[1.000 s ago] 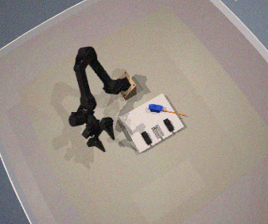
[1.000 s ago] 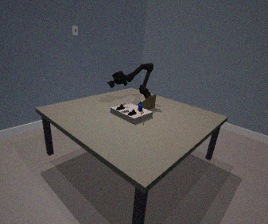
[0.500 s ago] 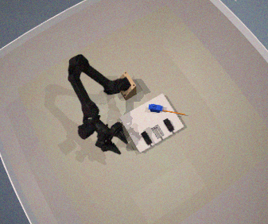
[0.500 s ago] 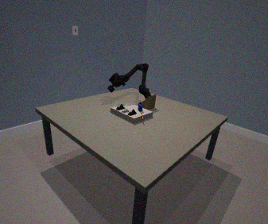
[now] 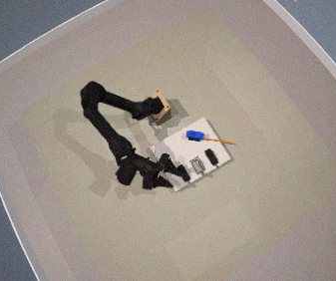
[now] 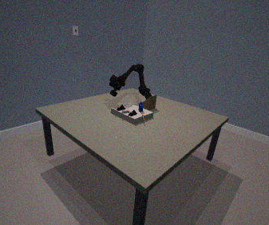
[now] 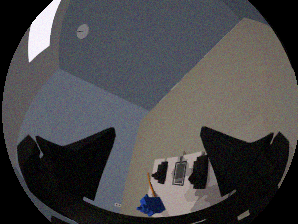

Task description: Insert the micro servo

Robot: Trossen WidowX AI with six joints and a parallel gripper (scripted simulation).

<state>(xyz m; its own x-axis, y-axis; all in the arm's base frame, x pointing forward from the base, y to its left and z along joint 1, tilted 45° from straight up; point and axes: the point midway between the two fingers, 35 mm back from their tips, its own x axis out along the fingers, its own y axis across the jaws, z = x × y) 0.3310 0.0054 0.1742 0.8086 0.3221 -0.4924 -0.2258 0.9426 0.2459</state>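
Right now my gripper tip is 180 mm above the white deck, 140 mm past it and 130 mm to the right of it.
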